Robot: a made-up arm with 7 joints. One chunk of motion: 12 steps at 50 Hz.
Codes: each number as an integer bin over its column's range. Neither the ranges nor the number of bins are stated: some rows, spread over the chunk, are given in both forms.
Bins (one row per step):
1: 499 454 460 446 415 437
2: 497 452 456 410 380 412
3: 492 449 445 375 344 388
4: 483 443 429 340 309 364
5: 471 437 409 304 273 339
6: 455 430 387 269 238 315
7: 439 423 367 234 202 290
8: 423 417 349 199 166 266
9: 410 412 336 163 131 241
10: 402 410 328 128 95 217
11: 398 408 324 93 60 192
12: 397 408 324 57 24 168
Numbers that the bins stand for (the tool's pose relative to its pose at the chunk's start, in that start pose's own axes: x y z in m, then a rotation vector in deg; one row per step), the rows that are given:
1: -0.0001 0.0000 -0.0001 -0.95 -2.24 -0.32
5: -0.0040 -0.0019 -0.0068 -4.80 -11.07 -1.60
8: -0.0107 -0.0041 -0.0146 -7.65 -17.71 -2.56
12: -0.0144 -0.0051 -0.0178 -11.50 -26.54 -3.84
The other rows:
2: -0.0004 -0.0002 -0.0007 -1.93 -4.42 -0.65
3: -0.0011 -0.0006 -0.0021 -2.88 -6.65 -0.96
4: -0.0023 -0.0012 -0.0042 -3.83 -8.83 -1.27
6: -0.0062 -0.0027 -0.0096 -5.75 -13.24 -1.92
7: -0.0085 -0.0034 -0.0122 -6.70 -15.48 -2.24
9: -0.0125 -0.0046 -0.0163 -8.63 -19.89 -2.88
10: -0.0137 -0.0049 -0.0173 -9.58 -22.13 -3.20
11: -0.0142 -0.0051 -0.0178 -10.53 -24.30 -3.53

